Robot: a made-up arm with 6 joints.
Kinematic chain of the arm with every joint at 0, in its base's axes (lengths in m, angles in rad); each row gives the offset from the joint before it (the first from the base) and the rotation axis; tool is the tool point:
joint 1: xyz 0 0 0.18 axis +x
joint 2: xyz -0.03 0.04 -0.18 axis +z
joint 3: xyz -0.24 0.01 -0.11 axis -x
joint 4: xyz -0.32 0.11 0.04 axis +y
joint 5: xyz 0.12 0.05 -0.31 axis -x
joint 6: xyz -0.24 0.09 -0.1 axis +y
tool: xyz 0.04 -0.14 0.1
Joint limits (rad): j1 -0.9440..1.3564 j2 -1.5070..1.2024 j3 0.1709..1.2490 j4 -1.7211..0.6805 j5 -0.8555..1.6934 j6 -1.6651..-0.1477
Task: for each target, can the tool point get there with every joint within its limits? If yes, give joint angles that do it. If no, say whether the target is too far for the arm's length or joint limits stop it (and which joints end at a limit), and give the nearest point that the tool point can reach.
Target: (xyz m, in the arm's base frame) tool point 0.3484 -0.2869 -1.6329
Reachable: no: too far | nearest point 0.0485 -0.0140 -0.9011 | short by 0.837 m
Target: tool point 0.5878 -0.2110 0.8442
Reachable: no: joint limits stop it (at a limit: joint 1, joint 2, joint 3, joint 4, joint 5, joint 6) | nearest point 0.1271 0.3982 0.4396 | short by 0.864 m
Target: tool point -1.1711 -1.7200 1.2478
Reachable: no: too far | nearest point -0.5352 -0.8695 0.5469 | short by 1.272 m
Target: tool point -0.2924 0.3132 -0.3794
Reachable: yes | joints 0.9386 0.6107 0.6802 -1.0449 0.5295 -1.3167
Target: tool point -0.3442 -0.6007 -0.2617
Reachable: yes | joints -0.2084 0.6255 1.0845 -0.5029 -0.1268 -1.1916
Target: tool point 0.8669 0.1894 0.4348
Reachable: no: joint limits stop it (at a limit: joint 1, joint 2, joint 3, joint 4, joint 5, joint 6) | nearest point 0.1271 0.3982 0.4396 | short by 0.769 m
